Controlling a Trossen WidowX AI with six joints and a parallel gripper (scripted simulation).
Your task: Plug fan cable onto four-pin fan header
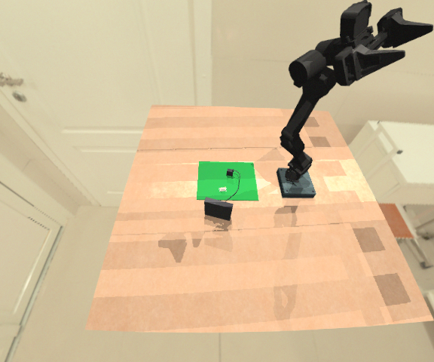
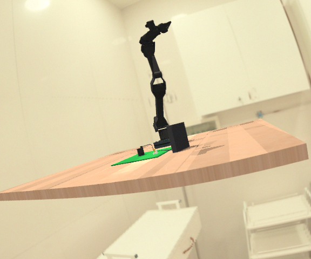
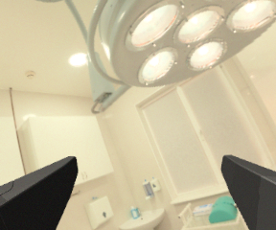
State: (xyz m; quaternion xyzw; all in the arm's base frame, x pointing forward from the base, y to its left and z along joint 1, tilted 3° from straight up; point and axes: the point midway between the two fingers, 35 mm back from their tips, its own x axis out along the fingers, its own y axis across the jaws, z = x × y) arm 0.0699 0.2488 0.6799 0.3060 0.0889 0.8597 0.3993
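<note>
The black fan plug is 72 cm below my gripper tip, 29 cm ahead of it and 23 cm to the right of it. Round my gripper tip: black fan box 69 cm below, 31 cm ahead; then green board 76 cm below, 30 cm ahead, 19 cm to the right; then white four-pin fan header 75 cm below, 31 cm ahead, 13 cm to the right.
</note>
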